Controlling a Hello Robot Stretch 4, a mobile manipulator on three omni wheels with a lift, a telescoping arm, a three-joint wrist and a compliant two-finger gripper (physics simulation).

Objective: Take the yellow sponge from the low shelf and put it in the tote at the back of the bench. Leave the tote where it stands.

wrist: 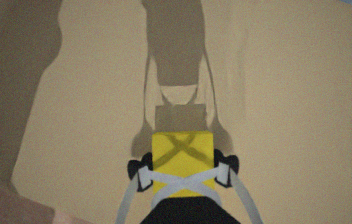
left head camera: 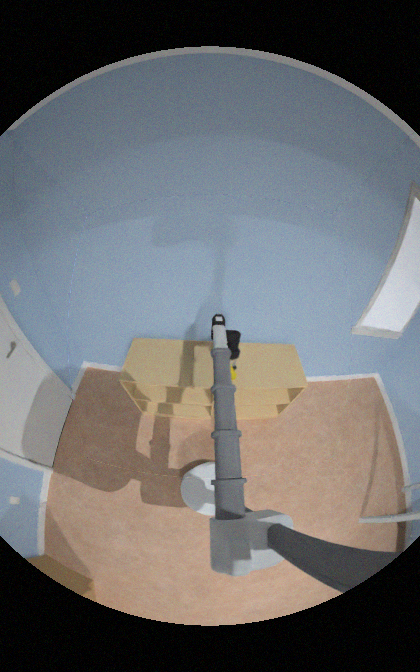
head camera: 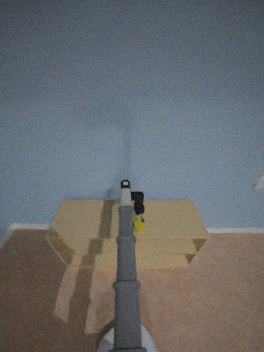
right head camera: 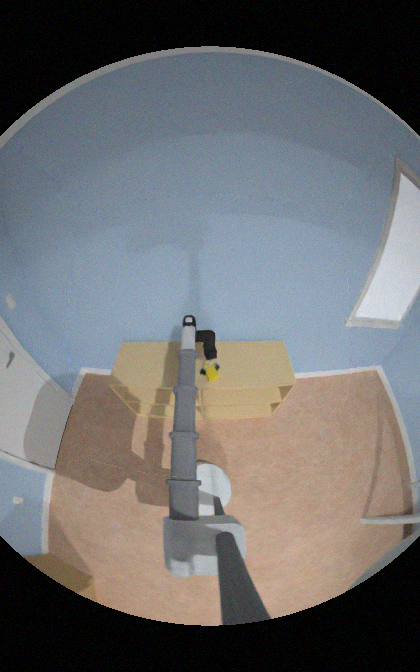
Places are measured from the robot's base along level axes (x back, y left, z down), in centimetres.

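Where they show: gripper, fingertip midpoint: (wrist: 182,163) (head camera: 137,224).
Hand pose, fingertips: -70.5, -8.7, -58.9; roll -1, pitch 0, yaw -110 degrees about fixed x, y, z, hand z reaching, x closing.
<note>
After its pixels a point has its place, as x, y, z.
The yellow sponge (head camera: 139,225) @(-66.9, -10.1, -62.9) (left head camera: 233,373) (right head camera: 213,374) (wrist: 183,150) @(-72.6, -8.1, -62.9) is a block at the top of the low wooden shelf unit (head camera: 172,220) @(-73.5, -37.8, -58.3) (left head camera: 272,365) (right head camera: 255,362) (wrist: 285,110) @(-80.3, -19.1, -58.2), near its front edge. I cannot tell whether it touches the board. My gripper (right head camera: 210,369) (wrist: 182,163) @(-70.5, -8.7, -58.9) points down at it. In the wrist view its two black fingertips press against the sponge's left and right sides, so it is shut on the sponge. The arm partly hides the sponge in the left head camera view. The tote does not show in these views.
A blue wall (head camera: 130,125) @(-101.4, -3.6, -124.9) stands close behind the shelf unit. A door (left head camera: 30,395) is at the left and a window (left head camera: 395,280) (right head camera: 387,260) at the right. A brown wooden piece (left head camera: 65,575) (right head camera: 65,572) shows at the lower left.
</note>
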